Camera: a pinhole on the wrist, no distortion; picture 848 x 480 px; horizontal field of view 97.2 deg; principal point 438.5 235.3 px. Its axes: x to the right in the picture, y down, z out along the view. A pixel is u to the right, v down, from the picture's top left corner.
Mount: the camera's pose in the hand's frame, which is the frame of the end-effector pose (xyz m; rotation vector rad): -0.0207 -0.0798 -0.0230 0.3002 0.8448 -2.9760
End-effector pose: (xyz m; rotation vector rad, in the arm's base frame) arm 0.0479 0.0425 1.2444 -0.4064 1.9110 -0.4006
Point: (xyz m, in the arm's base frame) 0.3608 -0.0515 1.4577
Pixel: 636.6 192.5
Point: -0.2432 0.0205 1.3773
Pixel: behind the camera
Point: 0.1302 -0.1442 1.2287
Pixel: 111.9 286.9
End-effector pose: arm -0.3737 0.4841 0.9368 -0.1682 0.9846 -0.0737
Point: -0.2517 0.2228 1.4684
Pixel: 602.3 240.0
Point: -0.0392 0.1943 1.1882
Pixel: 340.5 242.9
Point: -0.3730 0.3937 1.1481
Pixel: 706.6 142.0
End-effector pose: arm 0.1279 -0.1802 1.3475 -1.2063 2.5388 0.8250
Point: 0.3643 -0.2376 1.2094
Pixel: 468.9 455.7
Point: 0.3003 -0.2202 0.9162
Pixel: 265.3 270.9
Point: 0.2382 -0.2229 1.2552
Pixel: 311.3 316.0
